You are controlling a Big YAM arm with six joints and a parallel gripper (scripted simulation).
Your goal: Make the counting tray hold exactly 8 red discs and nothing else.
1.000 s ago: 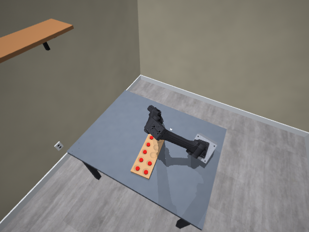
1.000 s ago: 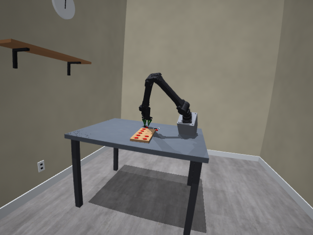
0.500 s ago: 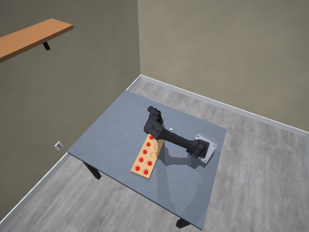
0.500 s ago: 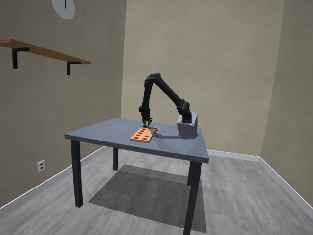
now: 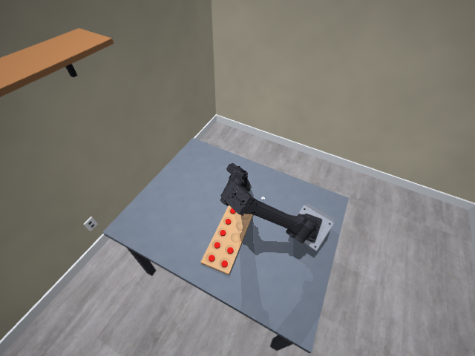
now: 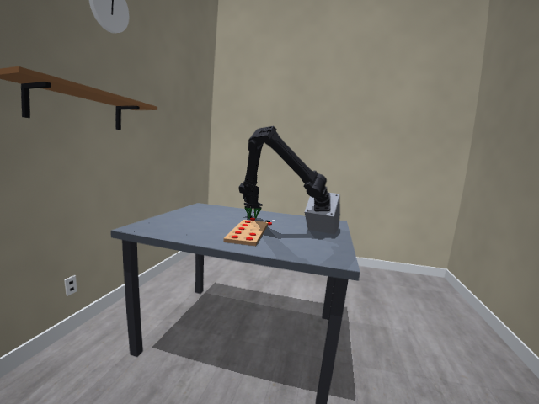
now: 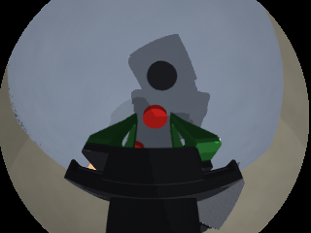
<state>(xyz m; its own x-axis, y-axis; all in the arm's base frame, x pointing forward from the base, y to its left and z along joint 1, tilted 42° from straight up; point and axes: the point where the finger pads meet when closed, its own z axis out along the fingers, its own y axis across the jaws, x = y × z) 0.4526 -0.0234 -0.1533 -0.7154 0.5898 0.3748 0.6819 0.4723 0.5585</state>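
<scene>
Right now my hand is 280 mm to the right of the wooden counting tray, 70 mm past it and 10 mm above it. The rest, counted from my hand: white disc 130 mm behind, 50 mm to the right, 10 mm below.
</scene>
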